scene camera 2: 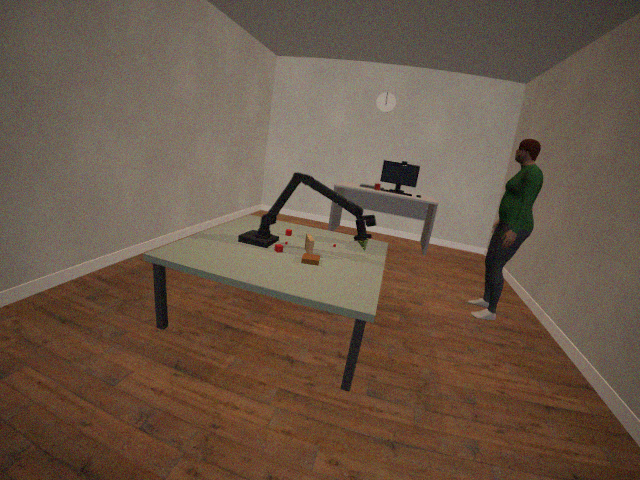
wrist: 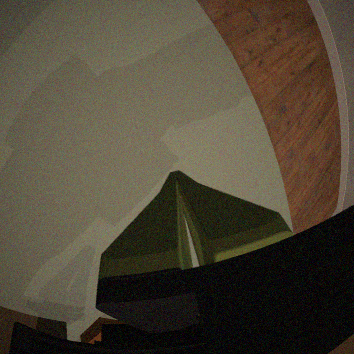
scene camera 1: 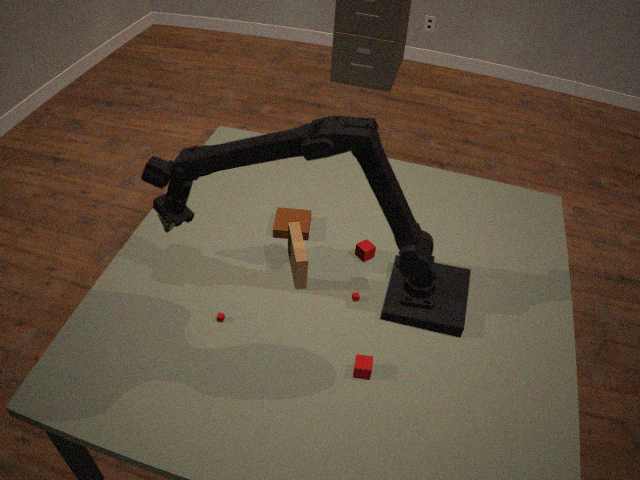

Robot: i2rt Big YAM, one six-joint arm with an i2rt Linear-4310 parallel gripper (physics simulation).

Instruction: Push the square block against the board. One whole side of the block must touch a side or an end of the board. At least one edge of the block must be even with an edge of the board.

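Places are measured from the arm's base along level axes (x back, y right, z up), in metres.
Pixels of known places: gripper, fingertip midpoint: (scene camera 2: pixel 364 250) (wrist: pixel 176 179) (scene camera 1: pixel 167 231); arm's base at its link origin: (scene camera 2: pixel 263 236) (scene camera 1: pixel 418 290).
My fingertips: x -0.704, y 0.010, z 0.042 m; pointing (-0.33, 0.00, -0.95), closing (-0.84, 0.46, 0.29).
Note:
For each thing: its top centre in the pictures, then the offset to it from my fingertips. Level surfaces: height alone.
- square block at its top centre: (wrist: pixel 114 342) (scene camera 1: pixel 292 219) (scene camera 2: pixel 311 256) dx +0.315, dy +0.192, dz -0.047 m
- board at its top centre: (scene camera 1: pixel 297 241) (scene camera 2: pixel 310 237) dx +0.367, dy +0.026, dz +0.026 m
- table at its surface level: dz -0.077 m
The square block (scene camera 1: pixel 293 219) (scene camera 2: pixel 310 259) is orange-brown and lies flat on the table. The board (scene camera 1: pixel 297 254) (scene camera 2: pixel 309 243) is light wood and stands on its long narrow side. In scene camera 1 its far end overlaps the block's near side. Whether they touch, and whether any edges are even, I cannot tell. My gripper (scene camera 1: pixel 168 226) (scene camera 2: pixel 364 245) (wrist: pixel 176 179) has green fingers, pointing down and shut with nothing between them. It hangs above the table, left of the block and board in scene camera 1 and apart from both.
Two larger red cubes (scene camera 1: pixel 365 250) (scene camera 1: pixel 363 366) and two tiny red cubes (scene camera 1: pixel 355 296) (scene camera 1: pixel 220 317) lie on the table (scene camera 1: pixel 465 413). The arm's black base plate (scene camera 1: pixel 429 322) is at the right in scene camera 1. A person (scene camera 2: pixel 523 206) stands beyond the table.

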